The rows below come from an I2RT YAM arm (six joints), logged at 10 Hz.
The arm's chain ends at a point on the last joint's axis. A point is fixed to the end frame.
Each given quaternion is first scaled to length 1.
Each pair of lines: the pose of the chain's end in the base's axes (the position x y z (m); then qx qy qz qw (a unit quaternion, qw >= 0)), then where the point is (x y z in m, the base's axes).
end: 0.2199, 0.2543, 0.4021, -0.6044, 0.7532, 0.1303, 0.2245
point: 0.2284 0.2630 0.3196
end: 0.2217, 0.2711, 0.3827, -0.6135, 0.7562, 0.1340, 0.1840
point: 0.2247 0.2760 0.2995
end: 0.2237, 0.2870, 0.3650, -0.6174, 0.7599, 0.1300, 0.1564
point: 0.2236 0.2884 0.2816
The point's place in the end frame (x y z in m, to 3 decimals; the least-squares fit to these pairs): 0.032 0.000 0.077
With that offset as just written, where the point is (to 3 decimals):
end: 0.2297, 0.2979, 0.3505, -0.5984, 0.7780, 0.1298, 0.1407
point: 0.227 0.298 0.267
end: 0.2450, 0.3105, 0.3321, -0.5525, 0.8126, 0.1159, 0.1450
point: 0.242 0.310 0.249
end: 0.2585, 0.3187, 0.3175, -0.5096, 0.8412, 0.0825, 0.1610
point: 0.259 0.315 0.234
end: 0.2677, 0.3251, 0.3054, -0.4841, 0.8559, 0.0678, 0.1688
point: 0.270 0.321 0.222
